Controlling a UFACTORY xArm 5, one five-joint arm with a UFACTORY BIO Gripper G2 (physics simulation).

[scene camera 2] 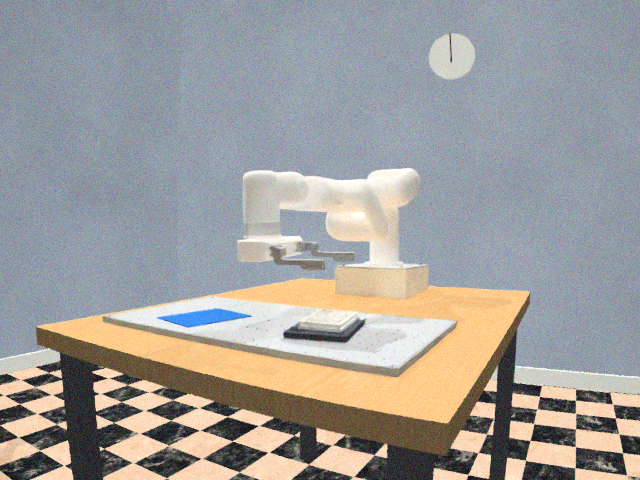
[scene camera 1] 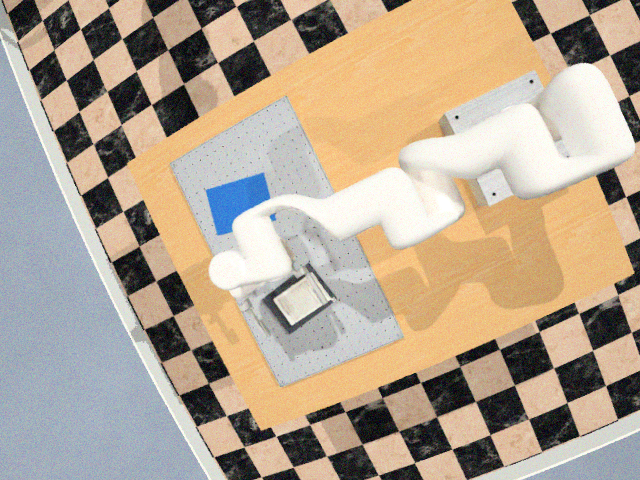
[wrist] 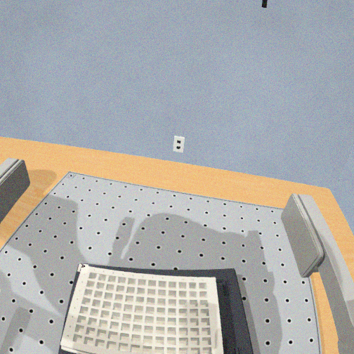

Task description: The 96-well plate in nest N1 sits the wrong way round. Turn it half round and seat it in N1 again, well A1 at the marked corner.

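The cream 96-well plate (scene camera 1: 302,299) (scene camera 2: 328,320) (wrist: 145,315) lies in the dark nest N1 (scene camera 1: 289,328) (scene camera 2: 323,335) (wrist: 241,310) on the perforated board. In the wrist view its near edge is cut off, and a wider dark strip of nest shows on its right than on its left. A small white patch with a dark mark (wrist: 82,267) shows at the far left corner; I cannot read it or any well letters. Whether the plate sits flush is too small to tell. My gripper (scene camera 1: 298,314) (scene camera 2: 338,260) (wrist: 157,215) is open and empty, well above the plate, its fingers level.
A flat blue rectangle (scene camera 1: 237,204) (scene camera 2: 204,316) lies on the same grey perforated board (scene camera 1: 367,330) (scene camera 2: 392,359) (wrist: 295,310), beside the nest. The board lies on the wooden table (scene camera 1: 361,129) (scene camera 2: 413,408). The arm's base block (scene camera 2: 379,281) stands behind the board.
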